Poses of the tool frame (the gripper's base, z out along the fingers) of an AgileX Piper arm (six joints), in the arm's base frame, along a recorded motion.
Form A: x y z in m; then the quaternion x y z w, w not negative.
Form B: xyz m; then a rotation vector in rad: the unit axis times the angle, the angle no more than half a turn. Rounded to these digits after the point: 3 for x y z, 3 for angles.
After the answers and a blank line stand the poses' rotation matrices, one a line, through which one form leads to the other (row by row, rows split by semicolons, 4 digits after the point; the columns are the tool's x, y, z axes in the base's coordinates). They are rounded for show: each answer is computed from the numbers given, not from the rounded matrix.
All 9 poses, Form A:
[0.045, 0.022, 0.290, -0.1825, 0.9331, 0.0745, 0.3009]
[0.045, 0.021, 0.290, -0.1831, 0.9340, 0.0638, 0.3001]
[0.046, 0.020, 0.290, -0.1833, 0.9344, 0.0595, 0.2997]
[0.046, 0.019, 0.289, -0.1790, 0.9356, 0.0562, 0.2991]
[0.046, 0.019, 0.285, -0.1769, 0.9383, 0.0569, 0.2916]
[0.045, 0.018, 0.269, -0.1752, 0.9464, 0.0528, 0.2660]
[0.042, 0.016, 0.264, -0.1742, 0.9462, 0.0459, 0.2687]
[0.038, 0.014, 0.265, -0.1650, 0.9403, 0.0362, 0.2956]
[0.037, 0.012, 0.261, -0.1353, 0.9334, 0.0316, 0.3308]
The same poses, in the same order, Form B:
[0.045, 0.022, 0.290, -0.484, 2.476, 0.198]
[0.045, 0.021, 0.290, -0.486, 2.479, 0.169]
[0.046, 0.020, 0.290, -0.487, 2.481, 0.158]
[0.046, 0.019, 0.289, -0.475, 2.485, 0.149]
[0.046, 0.019, 0.285, -0.472, 2.501, 0.152]
[0.045, 0.018, 0.269, -0.473, 2.556, 0.143]
[0.042, 0.016, 0.264, -0.470, 2.552, 0.124]
[0.038, 0.014, 0.265, -0.439, 2.501, 0.096]
[0.037, 0.012, 0.261, -0.354, 2.440, 0.083]

-0.7523 -0.3854 0.5343; -0.2957 0.9223 0.2488; -0.5887 0.0292 -0.8078
-0.7528 -0.3803 0.5372; -0.3037 0.9248 0.2291; -0.5839 0.0093 -0.8117
-0.7532 -0.3782 0.5382; -0.3069 0.9257 0.2210; -0.5819 0.0013 -0.8133
-0.7570 -0.3686 0.5396; -0.3013 0.9296 0.2122; -0.5798 -0.0019 -0.8148
-0.7673 -0.3652 0.5271; -0.2988 0.9309 0.2100; -0.5674 0.0036 -0.8235
-0.7971 -0.3597 0.4850; -0.3036 0.9330 0.1932; -0.5220 0.0067 -0.8529
-0.7949 -0.3543 0.4925; -0.3050 0.9351 0.1805; -0.5245 -0.0068 -0.8514
-0.7708 -0.3317 0.5439; -0.2889 0.9429 0.1656; -0.5678 -0.0295 -0.8226
-0.7445 -0.2735 0.6090; -0.2317 0.9614 0.1485; -0.6261 -0.0305 -0.7791

